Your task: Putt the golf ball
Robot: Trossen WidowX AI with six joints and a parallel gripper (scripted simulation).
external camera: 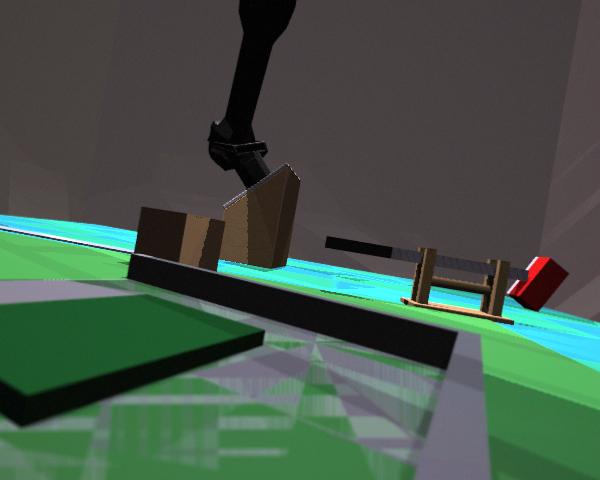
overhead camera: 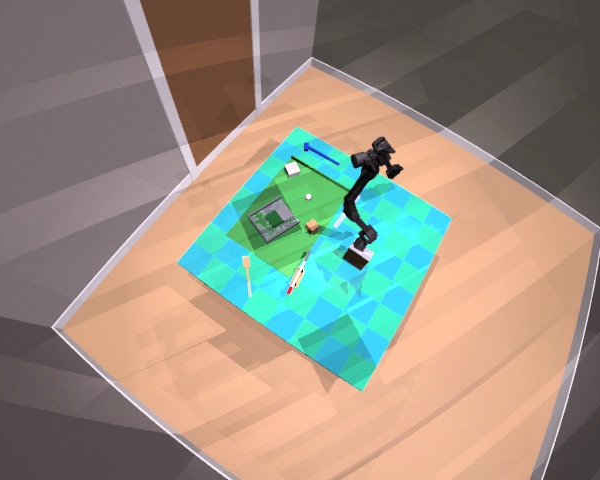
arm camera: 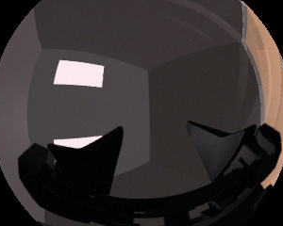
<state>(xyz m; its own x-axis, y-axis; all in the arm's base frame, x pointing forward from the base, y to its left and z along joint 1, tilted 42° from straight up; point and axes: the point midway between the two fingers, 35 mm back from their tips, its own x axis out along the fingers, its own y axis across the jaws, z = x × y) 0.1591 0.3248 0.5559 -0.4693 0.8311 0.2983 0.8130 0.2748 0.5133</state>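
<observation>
Now: the brown block 26 cm ahead of my gripper tip, 7 cm to the left of it and 79 cm below it. From my gripper tip the other things lie so: white golf ball (38 cm ahead, 12 cm to the right, 79 cm below); then red putter (19 cm ahead, 38 cm to the left, 76 cm below); then rack (20 cm ahead, 39 cm to the left, 79 cm below).
</observation>
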